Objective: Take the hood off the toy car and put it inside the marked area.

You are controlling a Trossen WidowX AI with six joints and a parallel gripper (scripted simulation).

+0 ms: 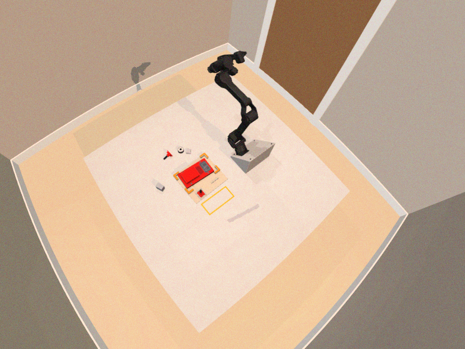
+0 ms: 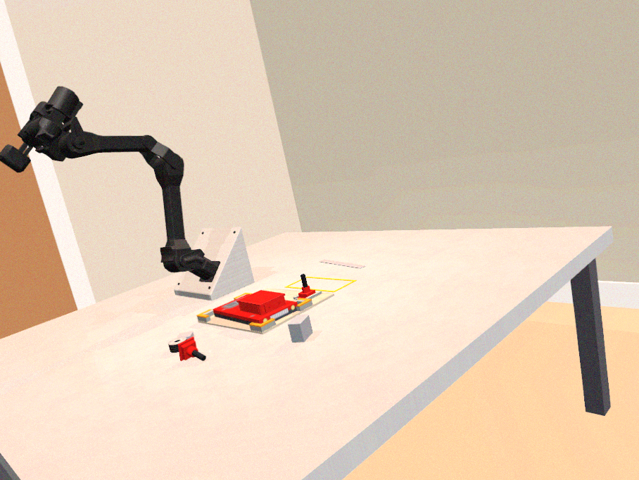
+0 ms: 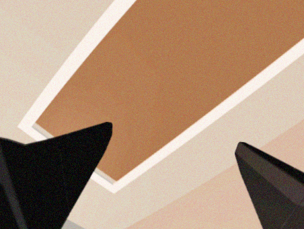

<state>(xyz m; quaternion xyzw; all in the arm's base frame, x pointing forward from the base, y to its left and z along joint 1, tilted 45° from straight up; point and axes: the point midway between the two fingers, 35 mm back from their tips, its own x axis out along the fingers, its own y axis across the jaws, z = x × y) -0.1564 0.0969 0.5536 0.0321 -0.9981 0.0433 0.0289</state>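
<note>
Right now my gripper tip is 540 mm short of the hood, 230 mm to the right of it and 480 mm above it.
</note>
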